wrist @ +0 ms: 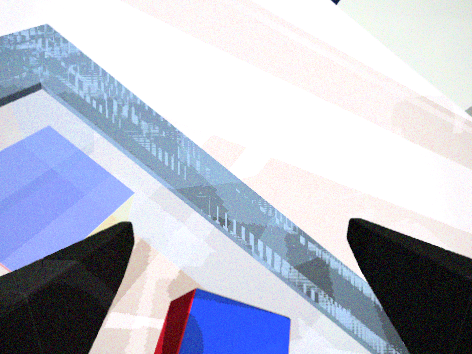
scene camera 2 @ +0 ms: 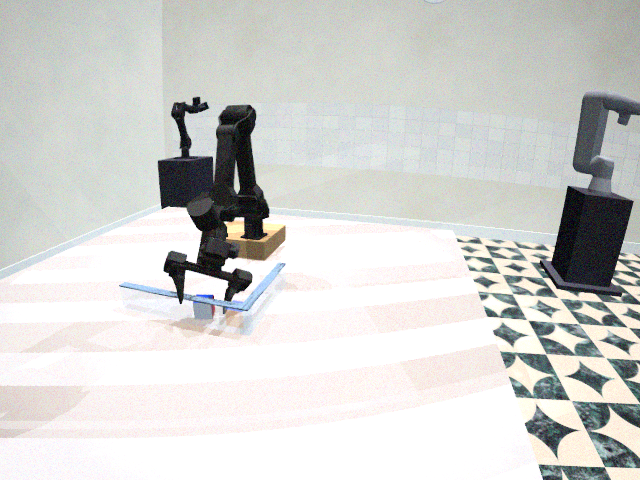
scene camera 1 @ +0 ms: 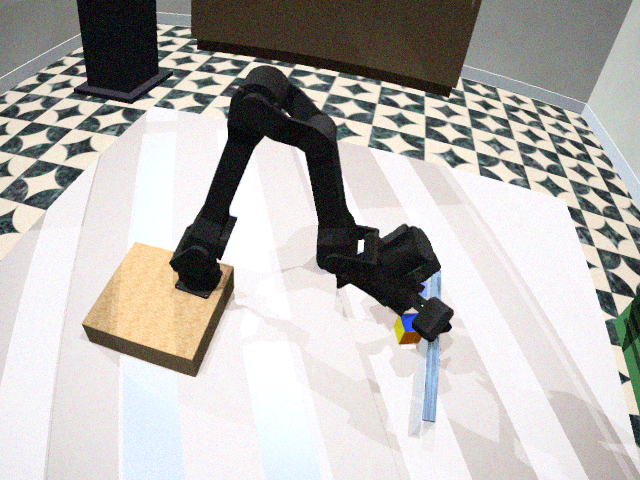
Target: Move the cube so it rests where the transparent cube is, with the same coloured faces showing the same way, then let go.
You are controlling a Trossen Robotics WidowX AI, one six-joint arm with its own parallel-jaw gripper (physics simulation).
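Pixels of known places: gripper, fingertip midpoint: (wrist: 242,229) (scene camera 2: 202,308); arm's base, origin of the base link: (scene camera 2: 254,236) (scene camera 1: 198,280).
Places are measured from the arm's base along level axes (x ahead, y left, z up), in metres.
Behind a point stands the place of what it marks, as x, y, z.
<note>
The solid cube (scene camera 1: 406,331) @[0.363, 0.043, -0.017] (scene camera 2: 203,309) (wrist: 242,327) @[0.381, 0.071, -0.017] rests on the table inside the corner of a low clear wall. Its top is blue; yellow and orange sides show in scene camera 1, a red side in the wrist view. The transparent cube (scene camera 2: 236,305) (wrist: 60,187), blue on top with a pale yellow side, stands nearer the wall's corner, apart from the solid cube and turned differently. It is mostly hidden behind the arm in scene camera 1. My gripper (scene camera 2: 202,306) @[0.409, 0.092, -0.016] (wrist: 242,229) @[0.409, 0.092, -0.016] is wide open and empty, its fingertips low around the solid cube, one finger between the two cubes.
The L-shaped clear wall (scene camera 1: 432,384) @[0.418, -0.062, 0.003] (scene camera 2: 265,286) @[0.302, 0.183, 0.003] (wrist: 175,157) @[0.400, 0.128, 0.003] has blue top edges and runs close beside both cubes. The arm stands on a wooden block (scene camera 1: 149,304) @[-0.054, -0.081, -0.002] (scene camera 2: 268,246) @[0.010, 0.052, -0.023]. A brown cabinet (scene camera 1: 330,36) and black pedestals (scene camera 1: 118,46) (scene camera 2: 591,237) stand beyond the table.
</note>
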